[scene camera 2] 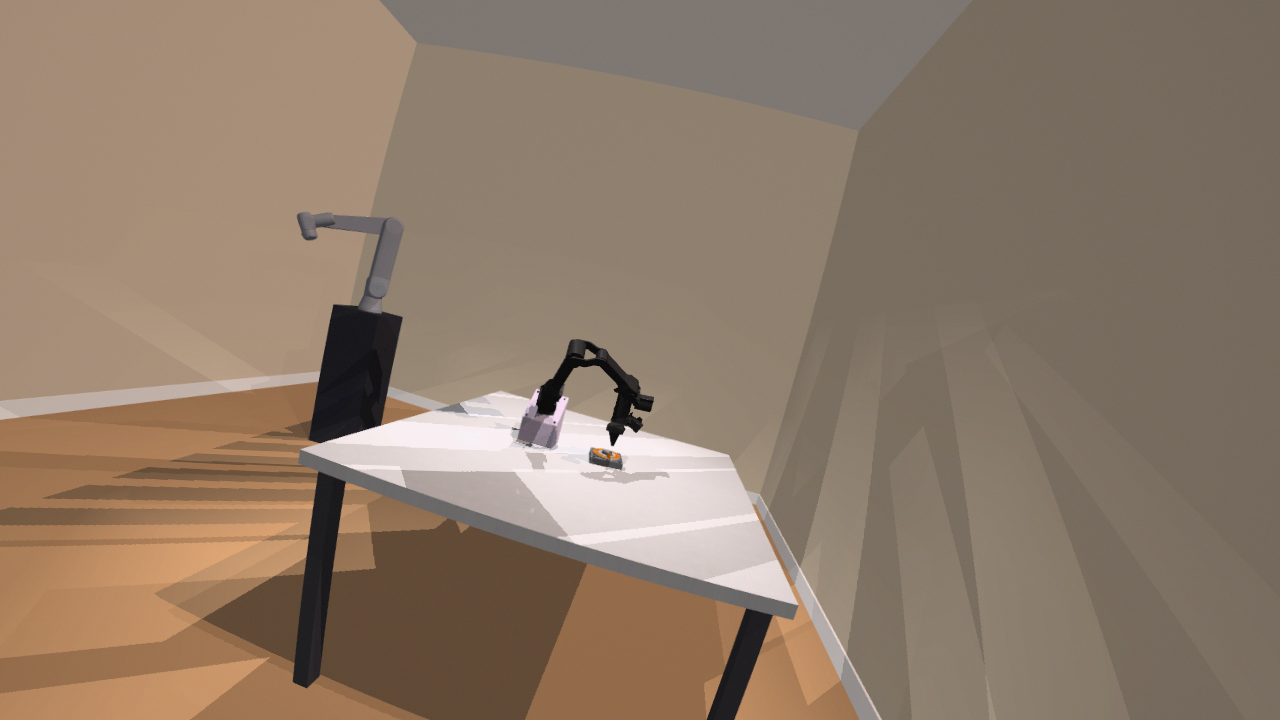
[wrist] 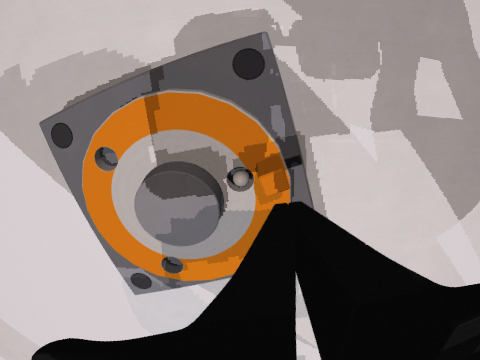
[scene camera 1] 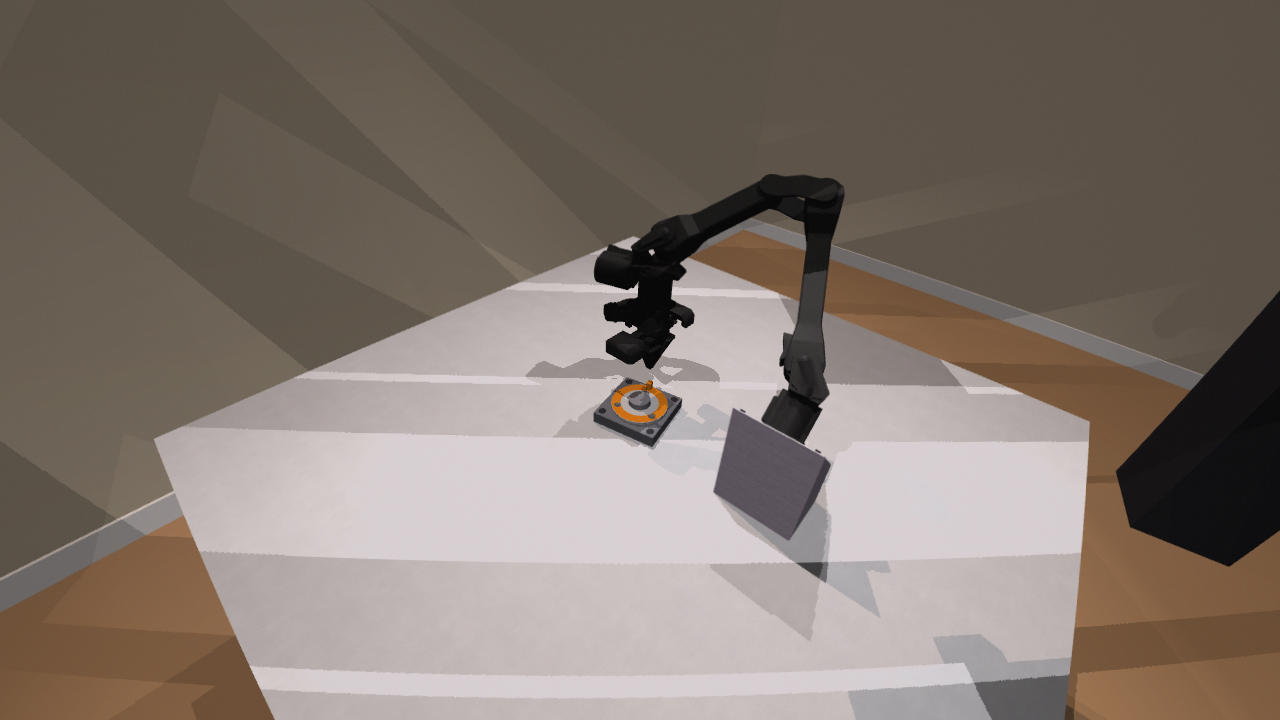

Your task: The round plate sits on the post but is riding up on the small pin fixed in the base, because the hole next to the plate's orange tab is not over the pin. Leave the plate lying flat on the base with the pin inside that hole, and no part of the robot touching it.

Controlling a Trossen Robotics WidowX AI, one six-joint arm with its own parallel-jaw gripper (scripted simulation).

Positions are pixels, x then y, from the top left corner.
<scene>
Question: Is my gripper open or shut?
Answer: Shut.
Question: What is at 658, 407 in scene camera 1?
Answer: A round plate.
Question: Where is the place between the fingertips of my gripper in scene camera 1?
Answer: At 649, 367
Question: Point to a square dark grey base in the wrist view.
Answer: At 244, 70
</scene>
